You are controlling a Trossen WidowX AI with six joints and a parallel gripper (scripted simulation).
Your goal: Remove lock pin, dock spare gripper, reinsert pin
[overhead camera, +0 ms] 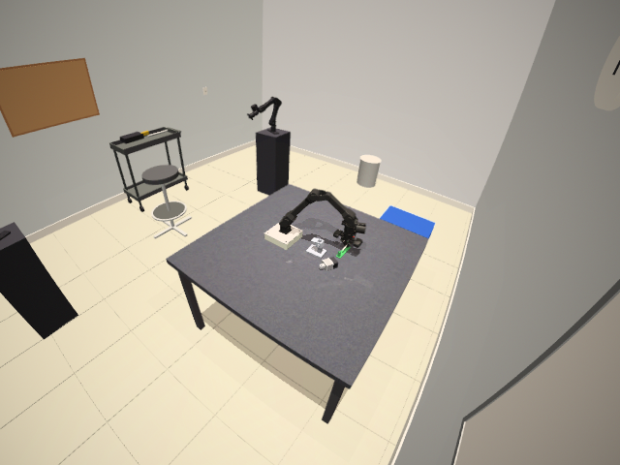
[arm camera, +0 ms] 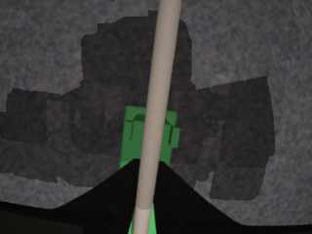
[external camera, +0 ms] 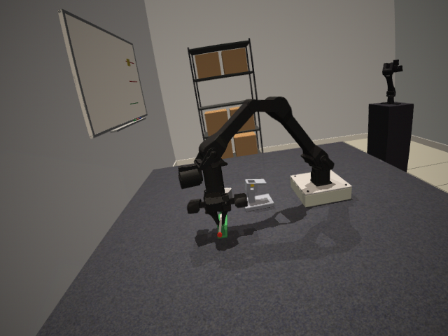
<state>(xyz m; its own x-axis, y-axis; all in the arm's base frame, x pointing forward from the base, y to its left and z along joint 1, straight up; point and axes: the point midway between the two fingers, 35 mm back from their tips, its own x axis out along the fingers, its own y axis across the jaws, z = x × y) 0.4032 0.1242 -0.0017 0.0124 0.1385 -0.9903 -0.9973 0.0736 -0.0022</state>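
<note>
My gripper tip is now 40 mm to the left of the green cradle and 10 mm below it. From my gripper tip the other things lie so: spare gripper: 20 mm behind, 220 mm to the right; then grey mount: 140 mm behind, 140 mm to the right, 30 mm above.
</note>
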